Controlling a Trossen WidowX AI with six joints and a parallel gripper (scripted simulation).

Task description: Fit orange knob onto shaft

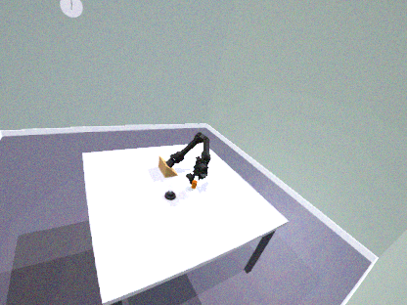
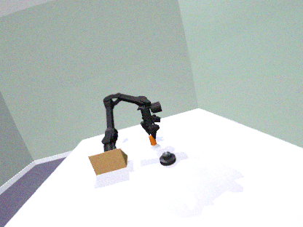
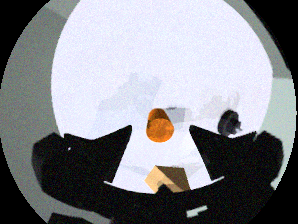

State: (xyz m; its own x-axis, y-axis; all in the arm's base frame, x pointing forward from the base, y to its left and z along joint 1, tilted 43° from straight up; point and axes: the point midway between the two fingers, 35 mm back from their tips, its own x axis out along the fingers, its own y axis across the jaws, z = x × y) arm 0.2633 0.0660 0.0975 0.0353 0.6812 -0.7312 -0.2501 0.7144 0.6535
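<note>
The orange knob lies 1 cm below my gripper tip. Also, from my gripper tip: round dark pedestal (3 cm ahead, 23 cm to the right, 2 cm below).
</note>
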